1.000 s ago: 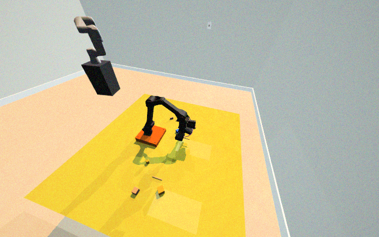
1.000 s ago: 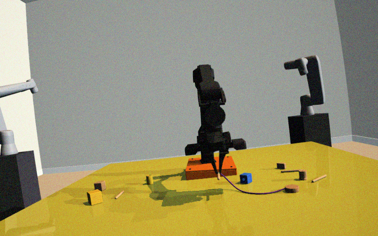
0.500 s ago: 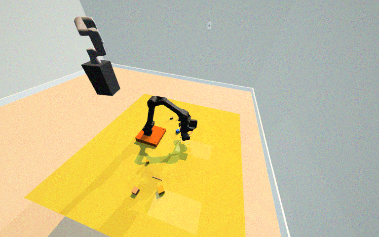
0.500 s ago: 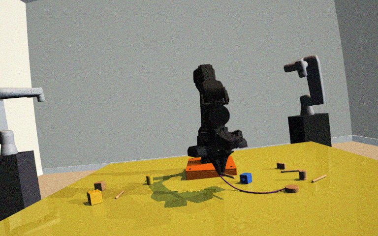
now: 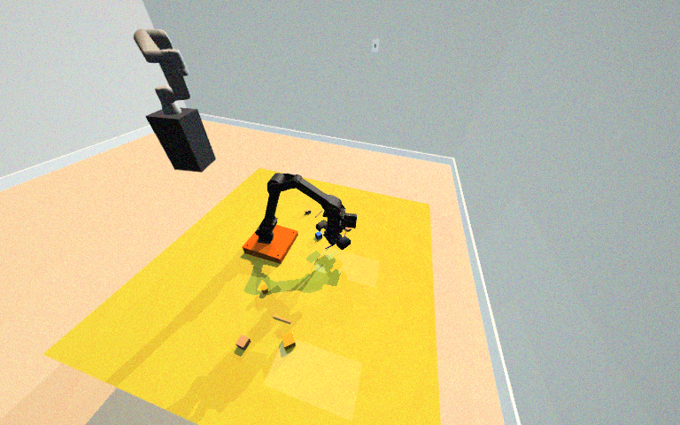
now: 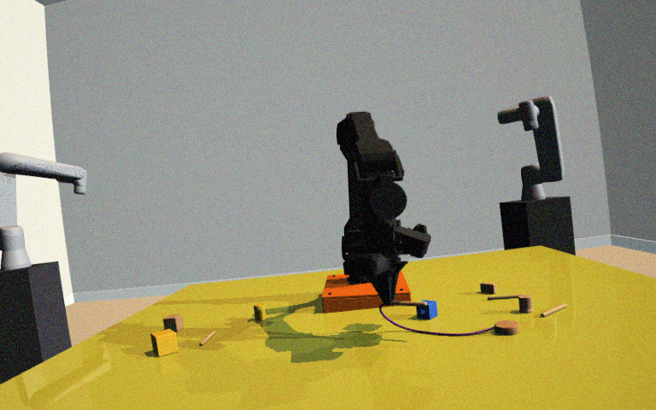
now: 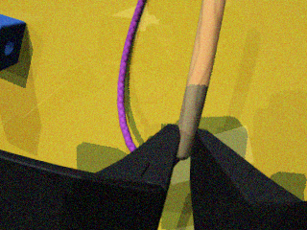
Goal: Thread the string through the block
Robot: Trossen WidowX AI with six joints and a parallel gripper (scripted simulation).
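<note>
Now: gripper tip 10 cm to the right of the blue block, 8 cm past it and 5 cm above it. The rest, counted from my gripper tip: yellow cylinder 26 cm behind, 24 cm to the right, 4 cm below; wooden cylinder 27 cm to the left, 5 cm below, 1 cm behind; round wooden button 18 cm to the left, 7 cm ahead, 5 cm below.
</note>
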